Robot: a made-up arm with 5 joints.
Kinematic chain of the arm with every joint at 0, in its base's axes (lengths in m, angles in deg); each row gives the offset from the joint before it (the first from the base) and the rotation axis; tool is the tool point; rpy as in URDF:
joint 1: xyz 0.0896 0 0.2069 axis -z
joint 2: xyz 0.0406 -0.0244 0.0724 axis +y
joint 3: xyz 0.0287 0 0.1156 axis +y
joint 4: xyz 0.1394 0 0.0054 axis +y
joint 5: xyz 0.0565 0.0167 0 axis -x
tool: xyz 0 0 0 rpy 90 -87.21 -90
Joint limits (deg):
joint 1: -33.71..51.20
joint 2: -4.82..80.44
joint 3: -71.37..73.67
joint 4: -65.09..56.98
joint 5: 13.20..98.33
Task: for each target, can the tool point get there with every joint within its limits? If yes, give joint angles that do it. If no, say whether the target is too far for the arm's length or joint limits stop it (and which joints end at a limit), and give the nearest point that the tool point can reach.
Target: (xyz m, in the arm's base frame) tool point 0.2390 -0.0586 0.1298
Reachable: yes | joints 18.68 58.05 43.38 -42.05 56.59
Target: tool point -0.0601 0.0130 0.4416
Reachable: no: joint limits stop it (at a limit: joint 1, joint 2, joint 3, joint 4) | nearest point 0.1108 -0.0387 0.5689 | short by 0.219 m
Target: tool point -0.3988 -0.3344 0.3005
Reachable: no: too far | nearest point 0.0723 -0.0118 0.2136 | short by 0.578 m
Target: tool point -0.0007 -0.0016 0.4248
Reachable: no: joint limits stop it (at a limit: joint 1, joint 2, joint 3, joint 4) | nearest point 0.1108 -0.0387 0.5689 | short by 0.186 m
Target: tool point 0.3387 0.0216 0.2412
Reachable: yes | joints -6.73 21.04 27.12 -9.28 80.04
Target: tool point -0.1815 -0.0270 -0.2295
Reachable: no: too far | nearest point 0.1190 -0.0488 0.1034 | short by 0.449 m
